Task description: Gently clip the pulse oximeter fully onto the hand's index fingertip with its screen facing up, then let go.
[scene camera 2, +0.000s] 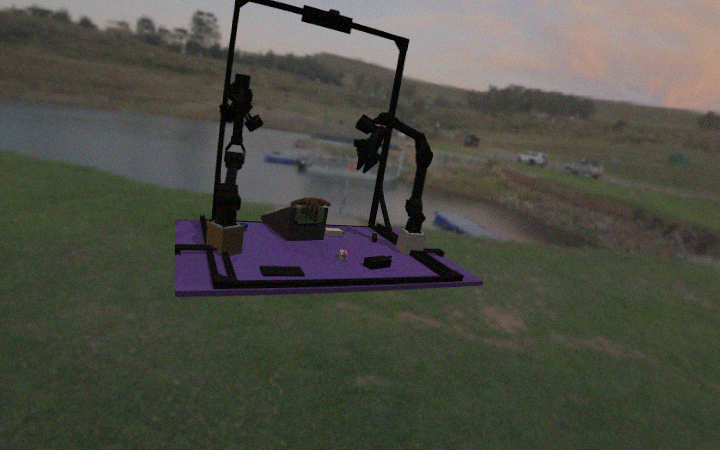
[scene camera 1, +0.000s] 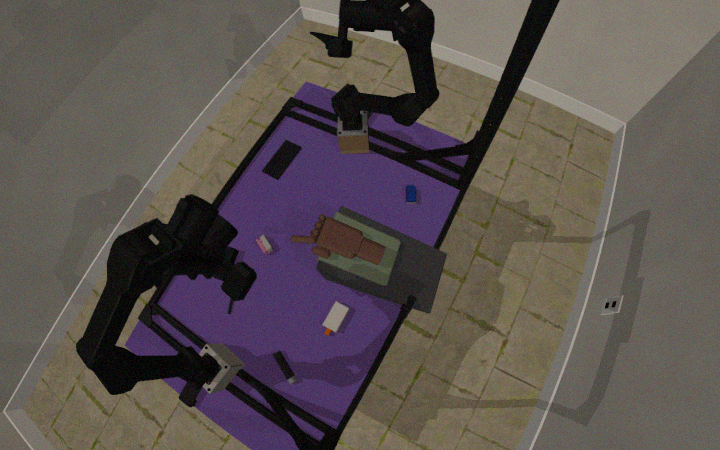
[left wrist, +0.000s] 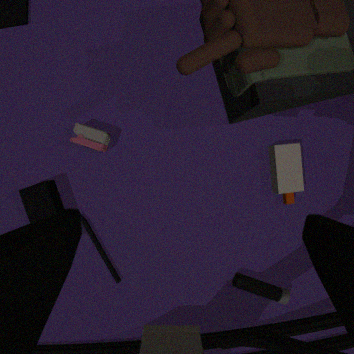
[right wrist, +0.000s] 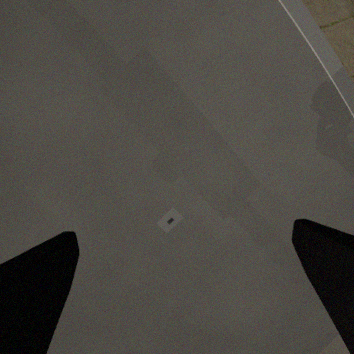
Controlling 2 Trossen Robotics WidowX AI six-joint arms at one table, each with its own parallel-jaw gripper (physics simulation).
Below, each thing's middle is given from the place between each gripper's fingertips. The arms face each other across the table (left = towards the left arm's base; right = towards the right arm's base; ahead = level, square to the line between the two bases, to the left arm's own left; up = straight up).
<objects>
The index finger (left wrist: 209, 51) is 400 mm to the left of my right hand, 340 mm below it and 140 mm behind it. Also, from my right hand: dark slab (scene camera 1: 418, 267): 490 mm below, 340 mm to the left, 340 mm behind; then white and orange box (left wrist: 285, 163): 550 mm to the left, 520 mm below, 280 mm behind; then green pad (left wrist: 320, 56): 410 mm below, 350 mm to the left, 270 mm behind.
Now: the index finger 4 cm behind my left hand, 13 cm to the right of it and 16 cm below it. From my left hand the other things lie so: dark slab (24 cm behind, 19 cm to the right, 31 cm below); white and orange box (19 cm behind, 2 cm to the left, 34 cm below); green pad (18 cm behind, 18 cm to the right, 23 cm below).
</objects>
